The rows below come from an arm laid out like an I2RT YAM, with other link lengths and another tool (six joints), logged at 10 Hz.
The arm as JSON. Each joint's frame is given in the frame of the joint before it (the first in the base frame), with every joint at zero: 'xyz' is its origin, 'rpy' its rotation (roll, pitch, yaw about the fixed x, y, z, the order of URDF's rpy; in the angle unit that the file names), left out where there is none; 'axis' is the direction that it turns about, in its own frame. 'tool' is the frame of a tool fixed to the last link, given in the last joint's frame.
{
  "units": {
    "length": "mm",
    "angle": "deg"
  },
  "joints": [
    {
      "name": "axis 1",
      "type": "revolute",
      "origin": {
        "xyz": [
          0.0,
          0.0,
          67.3
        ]
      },
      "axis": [
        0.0,
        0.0,
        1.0
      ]
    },
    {
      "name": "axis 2",
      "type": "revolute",
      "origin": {
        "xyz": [
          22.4,
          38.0,
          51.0
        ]
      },
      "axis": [
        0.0,
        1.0,
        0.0
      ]
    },
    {
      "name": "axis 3",
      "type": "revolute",
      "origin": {
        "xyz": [
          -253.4,
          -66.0,
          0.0
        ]
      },
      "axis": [
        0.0,
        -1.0,
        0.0
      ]
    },
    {
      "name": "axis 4",
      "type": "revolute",
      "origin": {
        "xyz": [
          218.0,
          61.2,
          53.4
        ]
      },
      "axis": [
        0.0,
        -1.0,
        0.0
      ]
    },
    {
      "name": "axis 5",
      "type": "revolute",
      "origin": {
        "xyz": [
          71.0,
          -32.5,
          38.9
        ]
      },
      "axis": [
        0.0,
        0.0,
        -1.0
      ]
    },
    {
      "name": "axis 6",
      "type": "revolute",
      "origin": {
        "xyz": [
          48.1,
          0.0,
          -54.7
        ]
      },
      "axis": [
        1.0,
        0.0,
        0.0
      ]
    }
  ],
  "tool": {
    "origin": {
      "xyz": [
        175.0,
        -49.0,
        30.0
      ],
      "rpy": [
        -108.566,
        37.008,
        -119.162
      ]
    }
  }
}
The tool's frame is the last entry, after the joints.
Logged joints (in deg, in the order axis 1, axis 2, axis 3, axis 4, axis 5, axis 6), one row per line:
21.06, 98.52, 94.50, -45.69, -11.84, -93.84
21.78, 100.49, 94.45, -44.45, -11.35, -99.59
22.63, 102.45, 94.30, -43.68, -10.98, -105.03
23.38, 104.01, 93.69, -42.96, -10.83, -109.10
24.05, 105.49, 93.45, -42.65, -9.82, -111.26
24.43, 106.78, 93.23, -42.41, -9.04, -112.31
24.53, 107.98, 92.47, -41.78, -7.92, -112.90
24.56, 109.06, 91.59, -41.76, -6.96, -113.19
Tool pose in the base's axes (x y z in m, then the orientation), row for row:
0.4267, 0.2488, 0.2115, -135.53, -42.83, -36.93
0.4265, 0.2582, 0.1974, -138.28, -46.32, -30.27
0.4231, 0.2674, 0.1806, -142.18, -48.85, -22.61
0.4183, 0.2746, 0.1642, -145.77, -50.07, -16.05
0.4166, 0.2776, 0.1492, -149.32, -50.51, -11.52
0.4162, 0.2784, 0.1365, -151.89, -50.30, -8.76
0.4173, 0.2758, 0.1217, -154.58, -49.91, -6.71
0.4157, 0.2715, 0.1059, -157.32, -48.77, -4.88
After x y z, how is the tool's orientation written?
As angles about the fixed x, y, z axes (roll, pitch, yaw), in degrees.
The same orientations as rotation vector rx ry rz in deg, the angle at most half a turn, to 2 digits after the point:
-135.95, 22.40, -68.22
-137.21, 14.12, -69.76
-138.55, 5.96, -70.22
-139.55, -0.39, -69.82
-141.05, -3.97, -69.53
-142.43, -5.78, -68.98
-144.22, -6.64, -68.60
-146.48, -7.05, -67.39

